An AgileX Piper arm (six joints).
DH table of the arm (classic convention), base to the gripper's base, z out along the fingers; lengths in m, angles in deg. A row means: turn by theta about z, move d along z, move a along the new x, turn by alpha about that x. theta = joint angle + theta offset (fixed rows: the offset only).
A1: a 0, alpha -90, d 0.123, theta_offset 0
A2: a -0.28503, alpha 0, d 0, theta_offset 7.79
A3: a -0.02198, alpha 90, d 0, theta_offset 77.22
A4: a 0, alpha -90, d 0.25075, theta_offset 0
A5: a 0, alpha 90, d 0, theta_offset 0
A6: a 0, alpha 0, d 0.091, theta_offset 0
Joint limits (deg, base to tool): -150..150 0..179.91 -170..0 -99.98..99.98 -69.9..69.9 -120..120
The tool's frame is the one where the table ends.
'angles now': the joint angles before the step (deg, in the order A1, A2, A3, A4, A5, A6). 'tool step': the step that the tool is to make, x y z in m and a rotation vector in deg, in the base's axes. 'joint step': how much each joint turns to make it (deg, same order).
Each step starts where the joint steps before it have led.
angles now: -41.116, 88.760, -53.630, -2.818, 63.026, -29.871
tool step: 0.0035, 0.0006, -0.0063, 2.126, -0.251, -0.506
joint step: -0.021, 1.384, 0.001, 2.012, -0.191, -0.543
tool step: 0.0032, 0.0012, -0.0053, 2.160, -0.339, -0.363
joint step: 0.007, 1.182, -0.006, 2.107, -0.007, -0.753
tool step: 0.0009, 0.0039, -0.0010, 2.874, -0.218, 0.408
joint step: -0.008, 0.305, 0.006, 2.477, 1.485, -1.717
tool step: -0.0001, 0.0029, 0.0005, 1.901, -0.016, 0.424
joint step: -0.011, -0.005, -0.011, 1.462, 1.341, -1.157
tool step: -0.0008, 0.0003, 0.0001, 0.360, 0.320, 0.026
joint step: -0.083, -0.007, 0.014, 0.027, 0.480, -0.088
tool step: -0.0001, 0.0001, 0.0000, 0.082, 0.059, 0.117
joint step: 0.001, 0.008, -0.003, 0.000, 0.103, -0.110
